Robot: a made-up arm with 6 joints. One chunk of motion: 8 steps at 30 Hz.
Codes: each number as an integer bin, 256 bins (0 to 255) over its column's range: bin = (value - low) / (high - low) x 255, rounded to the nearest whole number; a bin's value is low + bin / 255 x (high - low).
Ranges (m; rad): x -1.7..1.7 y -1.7..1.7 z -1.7..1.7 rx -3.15..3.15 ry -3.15..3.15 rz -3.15..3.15
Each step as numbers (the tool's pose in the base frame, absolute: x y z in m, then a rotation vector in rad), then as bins.
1 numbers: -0.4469 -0.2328 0.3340 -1.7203 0.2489 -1.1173
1 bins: 94 110 153 58 138 82
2 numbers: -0.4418 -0.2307 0.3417 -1.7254 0.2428 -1.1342
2 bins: 94 110 153 58 137 82
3 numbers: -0.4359 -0.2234 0.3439 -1.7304 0.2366 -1.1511
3 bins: 95 111 153 57 137 81
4 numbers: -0.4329 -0.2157 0.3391 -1.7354 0.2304 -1.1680
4 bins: 95 111 153 57 137 80
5 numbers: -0.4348 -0.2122 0.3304 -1.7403 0.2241 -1.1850
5 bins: 95 112 152 57 137 80
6 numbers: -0.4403 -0.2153 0.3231 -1.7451 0.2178 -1.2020
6 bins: 94 111 152 57 136 79
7 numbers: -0.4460 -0.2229 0.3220 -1.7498 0.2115 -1.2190
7 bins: 94 111 152 57 136 78
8 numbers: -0.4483 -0.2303 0.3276 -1.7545 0.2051 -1.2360
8 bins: 94 110 152 56 136 77
